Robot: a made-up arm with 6 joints. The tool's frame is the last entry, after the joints. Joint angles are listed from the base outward. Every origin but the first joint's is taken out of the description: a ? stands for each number. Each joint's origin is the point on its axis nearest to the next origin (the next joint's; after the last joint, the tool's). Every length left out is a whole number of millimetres.
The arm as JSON. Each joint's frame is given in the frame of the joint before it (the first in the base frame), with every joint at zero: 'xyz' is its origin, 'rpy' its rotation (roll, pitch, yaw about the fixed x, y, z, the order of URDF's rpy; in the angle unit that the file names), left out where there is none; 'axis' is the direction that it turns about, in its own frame. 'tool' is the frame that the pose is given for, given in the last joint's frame.
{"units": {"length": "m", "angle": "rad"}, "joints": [
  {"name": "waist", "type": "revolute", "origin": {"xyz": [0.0, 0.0, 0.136], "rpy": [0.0, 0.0, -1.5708]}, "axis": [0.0, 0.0, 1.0]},
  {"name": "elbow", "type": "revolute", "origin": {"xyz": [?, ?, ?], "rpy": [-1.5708, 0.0, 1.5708]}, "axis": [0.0, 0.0, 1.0]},
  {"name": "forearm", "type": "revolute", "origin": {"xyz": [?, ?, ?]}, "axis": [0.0, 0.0, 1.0]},
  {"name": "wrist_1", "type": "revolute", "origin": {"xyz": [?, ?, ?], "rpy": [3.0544, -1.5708, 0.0]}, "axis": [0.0, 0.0, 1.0]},
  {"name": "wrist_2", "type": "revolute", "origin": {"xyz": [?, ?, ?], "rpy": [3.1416, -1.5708, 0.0]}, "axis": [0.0, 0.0, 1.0]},
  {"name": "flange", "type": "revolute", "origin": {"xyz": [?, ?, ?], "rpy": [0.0, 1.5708, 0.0]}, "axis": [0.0, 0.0, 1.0]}
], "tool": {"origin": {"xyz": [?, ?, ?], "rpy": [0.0, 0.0, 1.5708]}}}
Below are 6 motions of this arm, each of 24 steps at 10 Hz.
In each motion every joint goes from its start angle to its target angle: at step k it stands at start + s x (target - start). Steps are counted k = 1, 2, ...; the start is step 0. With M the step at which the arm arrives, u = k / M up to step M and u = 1 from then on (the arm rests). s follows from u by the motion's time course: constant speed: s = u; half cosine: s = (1 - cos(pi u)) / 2; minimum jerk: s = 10 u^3 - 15 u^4 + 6 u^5.
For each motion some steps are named. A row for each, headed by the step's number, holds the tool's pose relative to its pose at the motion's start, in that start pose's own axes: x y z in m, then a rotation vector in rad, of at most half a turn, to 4 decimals.
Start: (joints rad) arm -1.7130 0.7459 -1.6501 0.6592 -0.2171 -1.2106
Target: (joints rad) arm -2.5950 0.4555 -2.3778 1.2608 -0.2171 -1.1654
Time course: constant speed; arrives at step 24
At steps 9, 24:
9: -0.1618 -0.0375 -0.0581 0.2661 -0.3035 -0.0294
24: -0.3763 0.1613 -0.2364 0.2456 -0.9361 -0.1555

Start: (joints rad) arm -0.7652 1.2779 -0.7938 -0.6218 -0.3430 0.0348
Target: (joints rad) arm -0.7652 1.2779 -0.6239 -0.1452 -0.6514 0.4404
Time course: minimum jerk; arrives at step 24
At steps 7, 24:
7: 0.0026 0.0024 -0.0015 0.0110 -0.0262 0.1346
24: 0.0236 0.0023 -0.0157 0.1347 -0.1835 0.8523

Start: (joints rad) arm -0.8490 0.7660 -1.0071 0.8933 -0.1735 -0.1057
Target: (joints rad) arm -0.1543 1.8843 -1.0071 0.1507 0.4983 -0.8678
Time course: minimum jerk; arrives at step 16
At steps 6, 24:
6: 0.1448 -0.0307 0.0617 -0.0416 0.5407 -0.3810
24: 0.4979 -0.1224 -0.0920 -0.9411 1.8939 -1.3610

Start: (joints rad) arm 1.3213 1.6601 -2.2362 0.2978 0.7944 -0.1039
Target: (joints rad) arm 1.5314 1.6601 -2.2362 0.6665 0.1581 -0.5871
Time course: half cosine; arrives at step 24
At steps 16, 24:
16: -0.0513 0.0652 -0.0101 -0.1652 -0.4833 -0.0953
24: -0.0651 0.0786 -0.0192 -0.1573 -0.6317 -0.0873

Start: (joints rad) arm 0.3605 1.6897 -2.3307 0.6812 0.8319 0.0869
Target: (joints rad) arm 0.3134 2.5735 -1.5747 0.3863 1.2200 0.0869
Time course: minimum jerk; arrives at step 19
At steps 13, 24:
13: 0.4521 -0.3887 0.0781 0.7232 1.3542 0.5304
24: 0.5486 -0.4197 0.0138 0.8305 1.6810 0.6752

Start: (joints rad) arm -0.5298 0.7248 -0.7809 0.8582 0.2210 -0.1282
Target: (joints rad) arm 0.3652 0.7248 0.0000 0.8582 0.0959 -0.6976
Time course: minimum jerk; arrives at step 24
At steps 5, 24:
5: 0.0204 -0.0057 0.0030 -0.0108 0.0674 -0.0299
24: 0.2761 -0.1205 -0.0962 -0.4161 0.9616 -0.7414

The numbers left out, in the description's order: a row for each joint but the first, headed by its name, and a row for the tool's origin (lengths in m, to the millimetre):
elbow: 0.0 0.0 0.0
forearm: -0.329 -0.045 0.0
wrist_1: 0.272 -0.048 0.0
wrist_2: 0.0 0.0 0.0
flange: 0.124 0.0 0.0
tool: 0.0 0.0 0.0

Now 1 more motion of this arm.
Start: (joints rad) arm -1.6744 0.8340 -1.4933 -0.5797 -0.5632 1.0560
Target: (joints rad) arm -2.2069 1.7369 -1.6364 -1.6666 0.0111 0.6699
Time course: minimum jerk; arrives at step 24
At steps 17, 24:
17: 0.2516 -0.3835 -0.1258 0.4719 1.3004 -1.2096
24: 0.2582 -0.4465 -0.1902 0.4803 1.5540 -1.3833

